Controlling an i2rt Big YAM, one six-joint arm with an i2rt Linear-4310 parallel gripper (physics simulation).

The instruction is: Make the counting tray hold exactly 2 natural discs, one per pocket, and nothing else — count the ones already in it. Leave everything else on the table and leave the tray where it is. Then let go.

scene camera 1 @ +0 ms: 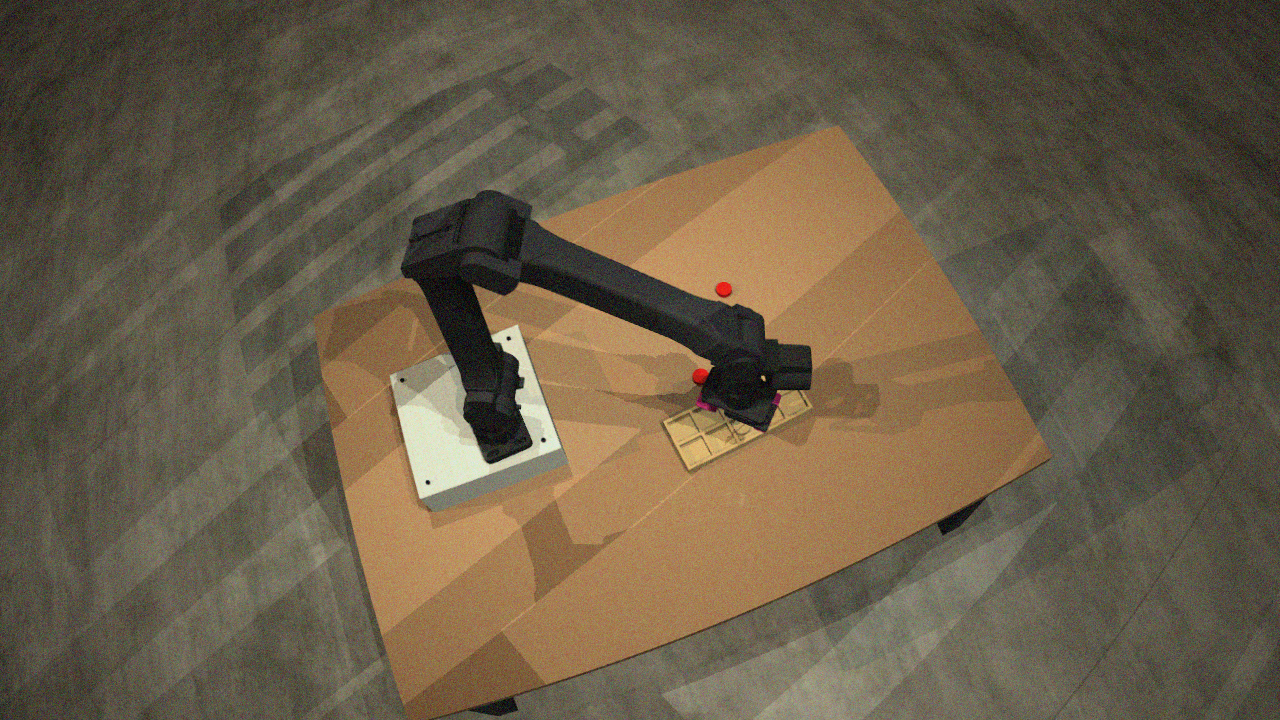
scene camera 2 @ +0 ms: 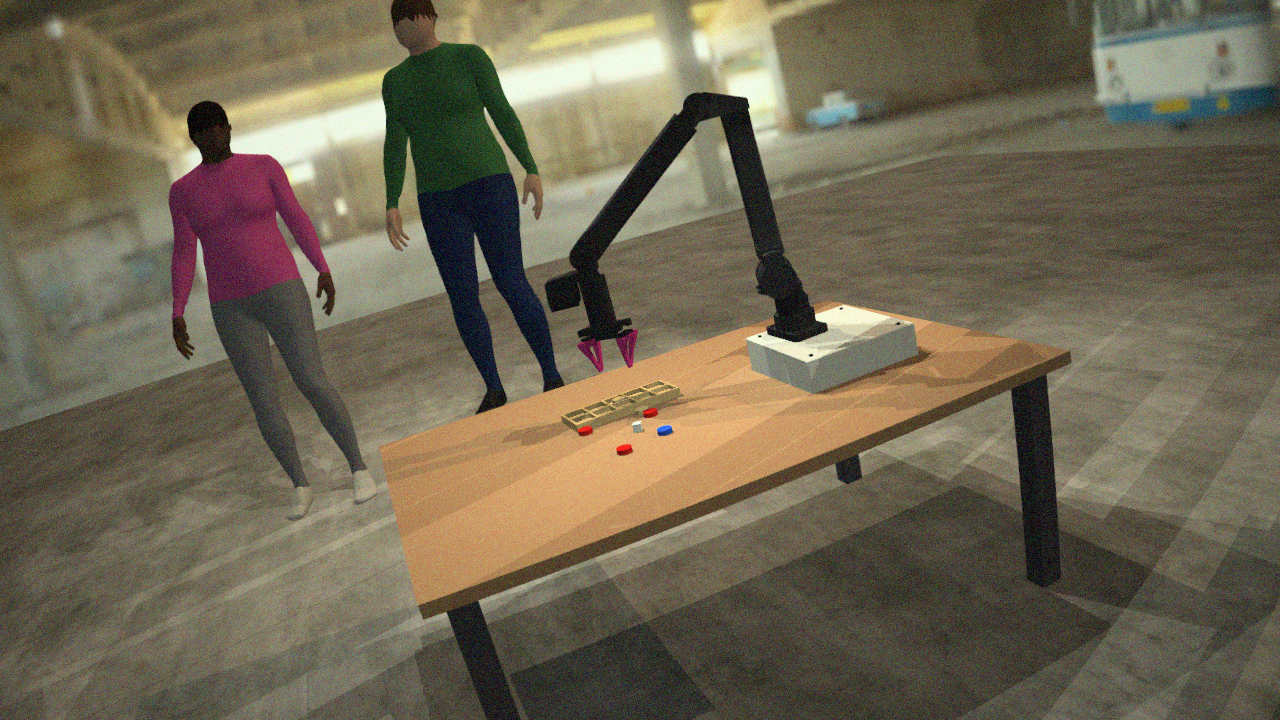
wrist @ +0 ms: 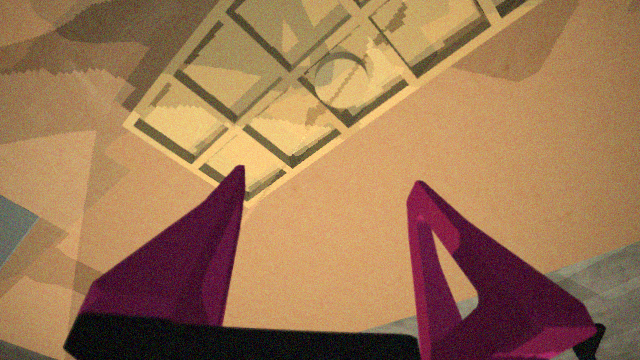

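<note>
The counting tray (scene camera 1: 676, 445) (scene camera 2: 601, 418) (wrist: 237, 126) lies flat on the table. One natural disc (scene camera 1: 740, 428) (wrist: 341, 80) lies in a long-side pocket of it, third from the near end. The nearer pockets in the wrist view look empty; the far end is cut off there. A pale, natural-looking disc (scene camera 2: 640, 412) lies on the table right beside the tray, next to a red disc; it is hard to make out. My gripper (scene camera 1: 741, 407) (scene camera 2: 614, 367) (wrist: 330, 183) is open and empty, above the tray, its magenta fingers apart and clear of it.
Red discs (scene camera 1: 700, 376) (scene camera 2: 649, 412) (scene camera 2: 585, 430) (scene camera 2: 623, 449), a blue disc (scene camera 2: 664, 430) and a small white cube (scene camera 2: 637, 427) lie on the table on one side of the tray. The white base block (scene camera 1: 416, 438) (scene camera 2: 787, 368) carries the arm. Two people stand behind the table.
</note>
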